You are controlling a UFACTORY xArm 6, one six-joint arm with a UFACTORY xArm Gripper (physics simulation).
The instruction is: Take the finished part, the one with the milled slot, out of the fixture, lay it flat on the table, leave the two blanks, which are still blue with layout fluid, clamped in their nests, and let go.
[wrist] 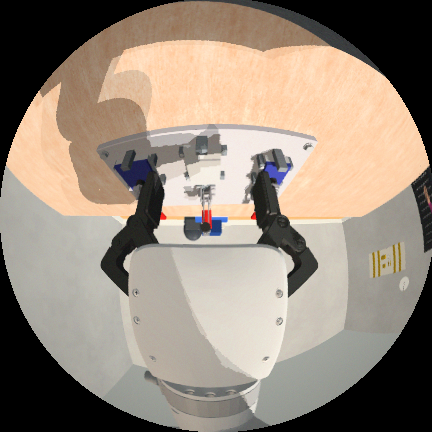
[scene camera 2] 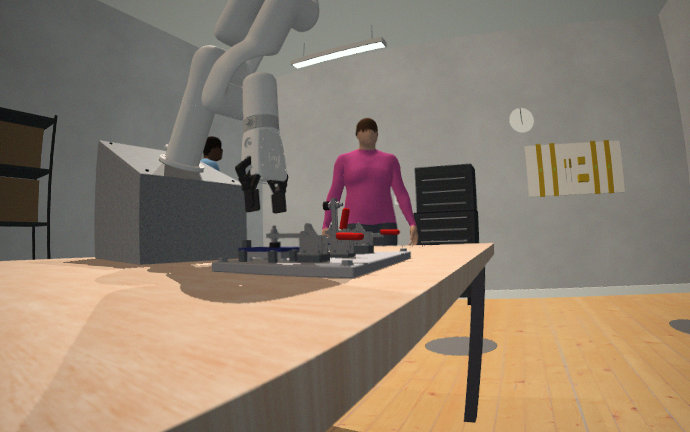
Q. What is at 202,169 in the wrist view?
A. A finished part.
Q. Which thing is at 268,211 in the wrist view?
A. My gripper.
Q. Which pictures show my gripper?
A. The wrist view and scene camera 2: all of them.
